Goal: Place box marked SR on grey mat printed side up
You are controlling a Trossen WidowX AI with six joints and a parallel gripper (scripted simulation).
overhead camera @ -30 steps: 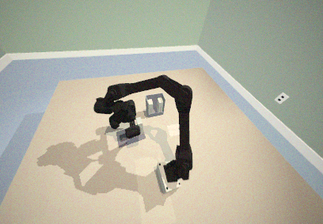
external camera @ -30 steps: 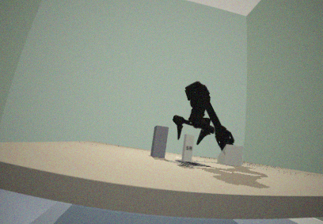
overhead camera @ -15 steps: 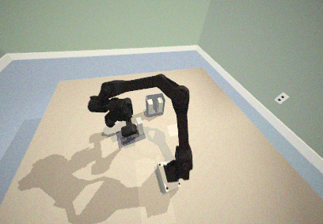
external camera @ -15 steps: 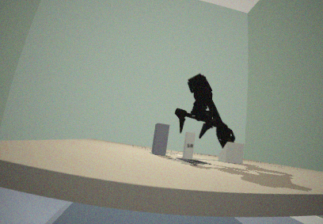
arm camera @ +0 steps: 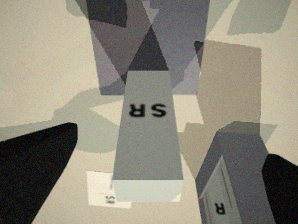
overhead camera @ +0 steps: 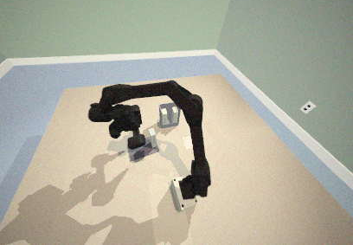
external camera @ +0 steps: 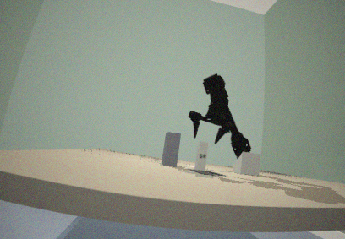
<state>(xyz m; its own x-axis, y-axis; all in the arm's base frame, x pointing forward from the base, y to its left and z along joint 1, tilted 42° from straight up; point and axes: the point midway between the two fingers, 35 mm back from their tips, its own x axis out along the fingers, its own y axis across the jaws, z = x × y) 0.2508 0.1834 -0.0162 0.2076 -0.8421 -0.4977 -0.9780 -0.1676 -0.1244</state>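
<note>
My gripper tip is 10 mm past the white box marked SR, 40 mm to the left of it and 60 mm above it. Round my gripper tip: grey mat 10 mm behind, 10 mm to the left, 120 mm below; then white card 40 mm behind, 260 mm to the right, 130 mm below.
</note>
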